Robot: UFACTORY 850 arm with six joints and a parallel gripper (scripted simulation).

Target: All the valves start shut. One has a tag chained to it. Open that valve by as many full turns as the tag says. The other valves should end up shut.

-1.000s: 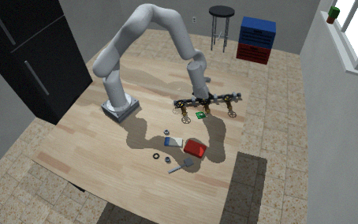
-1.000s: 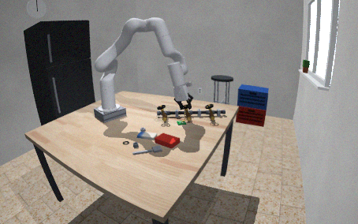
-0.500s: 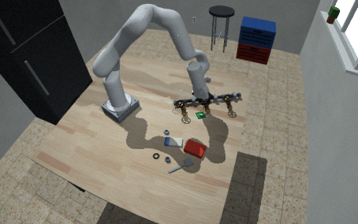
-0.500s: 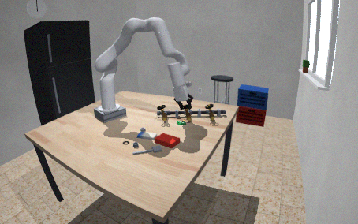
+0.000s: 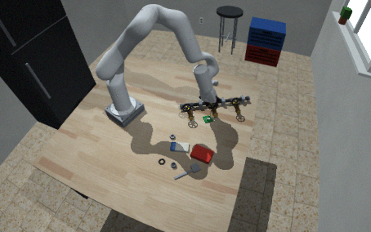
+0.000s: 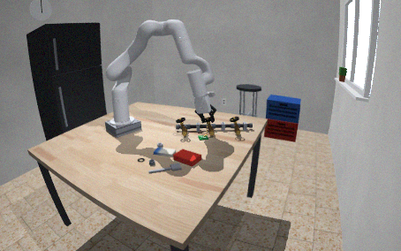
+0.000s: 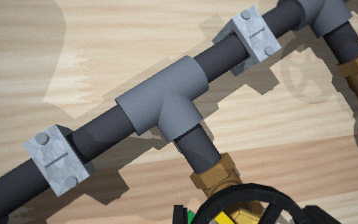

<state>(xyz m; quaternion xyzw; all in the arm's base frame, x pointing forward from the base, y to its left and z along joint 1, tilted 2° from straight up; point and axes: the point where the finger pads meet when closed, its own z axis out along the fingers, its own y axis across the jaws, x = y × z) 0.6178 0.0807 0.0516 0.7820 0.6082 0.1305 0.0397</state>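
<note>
My hand is 10 cm above the green tag, 5 cm to the left of it and 3 cm past it. Also, from my hand: grey scraper (44 cm to the right, 10 cm below, 6 cm behind); red box (33 cm to the right, 9 cm below, 1 cm behind); white block (30 cm to the right, 15 cm behind, 10 cm below).
</note>
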